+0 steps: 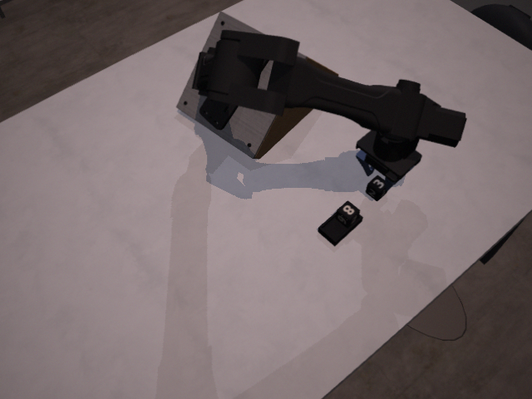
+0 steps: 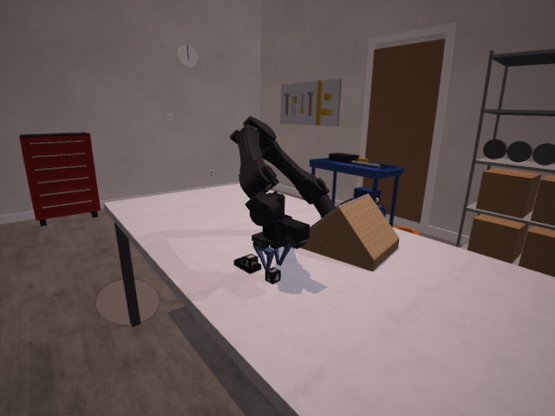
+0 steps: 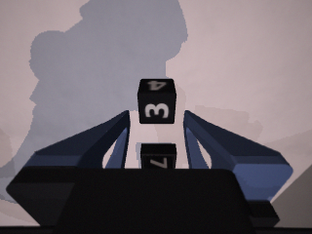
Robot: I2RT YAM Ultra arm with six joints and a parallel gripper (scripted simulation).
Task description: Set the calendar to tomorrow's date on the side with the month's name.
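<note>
My gripper is now 30 mm above the black cube. Round my hand: black tray (110 mm to the right, 40 mm below).
</note>
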